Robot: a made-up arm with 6 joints. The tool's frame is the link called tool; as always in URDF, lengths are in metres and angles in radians. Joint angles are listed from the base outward. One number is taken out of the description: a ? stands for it. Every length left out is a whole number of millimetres.
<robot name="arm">
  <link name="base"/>
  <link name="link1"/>
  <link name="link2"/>
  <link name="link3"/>
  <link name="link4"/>
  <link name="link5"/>
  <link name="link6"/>
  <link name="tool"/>
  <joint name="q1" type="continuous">
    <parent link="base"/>
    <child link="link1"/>
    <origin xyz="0.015 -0.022 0.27" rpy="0 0 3.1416"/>
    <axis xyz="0 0 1"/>
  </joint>
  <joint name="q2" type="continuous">
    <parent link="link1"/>
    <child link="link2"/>
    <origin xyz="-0.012 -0.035 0" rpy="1.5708 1.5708 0"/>
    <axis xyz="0 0 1"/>
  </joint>
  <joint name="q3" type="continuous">
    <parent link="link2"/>
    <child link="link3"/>
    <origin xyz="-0.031 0.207 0" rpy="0 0 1.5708"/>
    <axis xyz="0 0 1"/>
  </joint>
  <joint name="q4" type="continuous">
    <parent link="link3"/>
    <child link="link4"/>
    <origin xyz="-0.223 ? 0" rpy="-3.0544 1.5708 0"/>
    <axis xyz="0 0 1"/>
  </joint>
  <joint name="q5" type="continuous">
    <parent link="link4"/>
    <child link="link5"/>
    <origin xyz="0.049 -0.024 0" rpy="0 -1.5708 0"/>
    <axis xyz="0 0 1"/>
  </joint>
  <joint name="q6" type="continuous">
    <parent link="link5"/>
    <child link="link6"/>
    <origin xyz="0.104 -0.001 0" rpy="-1.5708 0 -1.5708"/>
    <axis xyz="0 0 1"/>
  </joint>
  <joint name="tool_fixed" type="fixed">
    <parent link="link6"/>
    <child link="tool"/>
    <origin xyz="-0.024 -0.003 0" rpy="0.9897 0.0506 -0.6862"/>
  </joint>
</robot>
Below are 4 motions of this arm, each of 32 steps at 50 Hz.
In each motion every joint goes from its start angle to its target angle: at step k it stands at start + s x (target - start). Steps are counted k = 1, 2, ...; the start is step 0. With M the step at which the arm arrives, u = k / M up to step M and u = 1 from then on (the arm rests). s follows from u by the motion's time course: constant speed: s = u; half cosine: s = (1 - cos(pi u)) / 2; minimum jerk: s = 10 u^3 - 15 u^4 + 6 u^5.
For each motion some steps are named. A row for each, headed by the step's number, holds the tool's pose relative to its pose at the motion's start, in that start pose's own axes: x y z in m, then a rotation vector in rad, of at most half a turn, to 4 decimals.
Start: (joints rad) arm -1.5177 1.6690 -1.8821 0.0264 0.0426 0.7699
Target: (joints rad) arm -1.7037 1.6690 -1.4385 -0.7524 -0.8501 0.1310
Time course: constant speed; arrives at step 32
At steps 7, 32:
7: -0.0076 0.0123 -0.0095 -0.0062 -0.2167 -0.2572
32: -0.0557 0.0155 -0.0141 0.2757 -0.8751 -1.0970

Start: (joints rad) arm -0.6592 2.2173 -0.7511 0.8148 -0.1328 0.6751
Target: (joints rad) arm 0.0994 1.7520 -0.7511 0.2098 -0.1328 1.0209
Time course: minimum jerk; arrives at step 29
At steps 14, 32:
14: -0.0327 -0.1028 0.0485 0.3249 -0.2979 -0.2940
32: -0.1200 -0.2273 0.0491 0.7353 -0.6326 -0.5665

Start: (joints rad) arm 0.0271 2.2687 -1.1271 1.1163 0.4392 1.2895
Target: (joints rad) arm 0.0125 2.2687 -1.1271 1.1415 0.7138 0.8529
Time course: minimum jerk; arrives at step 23
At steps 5, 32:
5: -0.0020 0.0006 -0.0015 -0.0084 -0.0337 -0.0022
32: -0.0256 0.0042 -0.0239 -0.0641 -0.4789 -0.0071

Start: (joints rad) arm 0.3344 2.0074 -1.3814 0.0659 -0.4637 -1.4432
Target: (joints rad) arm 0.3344 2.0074 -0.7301 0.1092 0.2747 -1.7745
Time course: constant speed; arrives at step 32
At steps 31, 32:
31: 0.1098 -0.2341 0.0717 1.0654 0.3104 -0.8016
32: 0.1120 -0.2425 0.0701 1.0953 0.3267 -0.8299

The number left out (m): 0.04
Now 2 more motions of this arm.
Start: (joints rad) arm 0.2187 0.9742 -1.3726 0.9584 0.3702 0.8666
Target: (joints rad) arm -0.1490 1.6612 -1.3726 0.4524 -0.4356 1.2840
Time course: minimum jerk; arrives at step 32
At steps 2, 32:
2: 0.0003 0.0006 -0.0002 -0.0018 0.0010 -0.0015
32: 0.1251 0.1739 -0.1639 -0.4714 0.2223 -0.6899

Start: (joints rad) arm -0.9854 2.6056 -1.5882 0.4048 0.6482 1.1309
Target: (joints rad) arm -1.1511 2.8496 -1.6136 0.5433 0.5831 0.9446
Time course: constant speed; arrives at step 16
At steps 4, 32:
4: 0.0048 0.0247 -0.0071 -0.0065 0.0156 0.0389
32: 0.0082 0.0975 -0.0316 -0.0204 0.0690 0.1557

